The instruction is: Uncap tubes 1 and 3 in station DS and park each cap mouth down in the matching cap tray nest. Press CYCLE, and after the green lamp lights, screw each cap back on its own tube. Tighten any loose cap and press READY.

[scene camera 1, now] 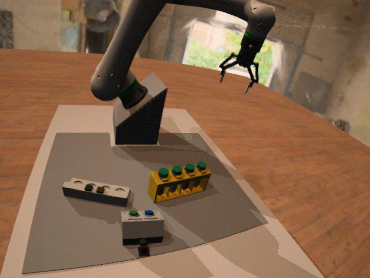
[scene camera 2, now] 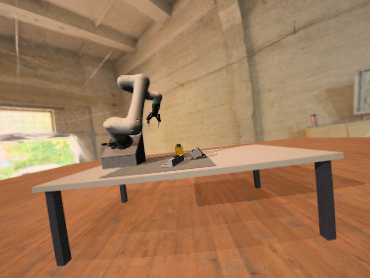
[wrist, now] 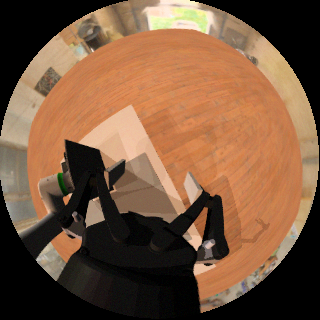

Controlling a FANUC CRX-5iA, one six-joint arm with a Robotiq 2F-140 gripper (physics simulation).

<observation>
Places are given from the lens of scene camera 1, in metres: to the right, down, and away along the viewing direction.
grey control box (scene camera 1: 142, 229): -0.12, 0.25, 0.49
</observation>
